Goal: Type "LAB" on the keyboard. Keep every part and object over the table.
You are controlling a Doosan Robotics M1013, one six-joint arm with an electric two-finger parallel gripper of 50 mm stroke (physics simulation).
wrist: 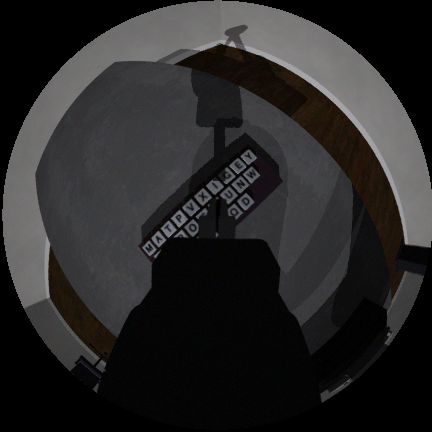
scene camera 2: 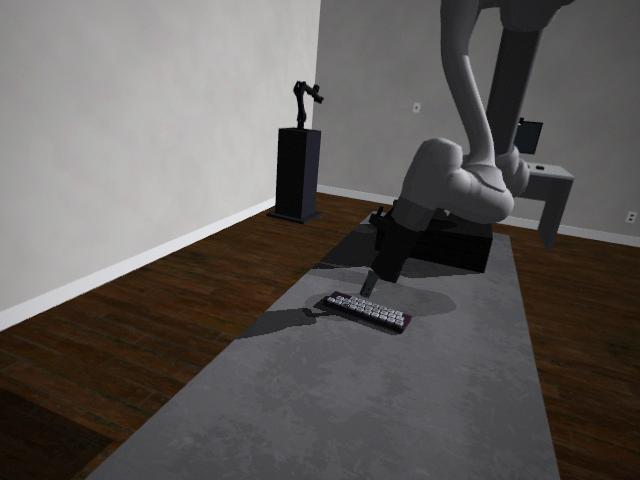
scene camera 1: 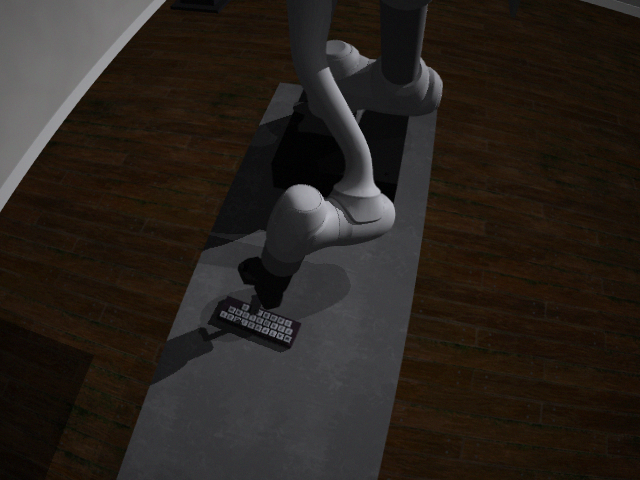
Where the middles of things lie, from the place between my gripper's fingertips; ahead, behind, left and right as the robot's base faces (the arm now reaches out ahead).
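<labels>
Keyboard [scene camera 1: 266,324]: 1 cm ahead of my hand, 1 cm left of it, 3 cm below.
</labels>
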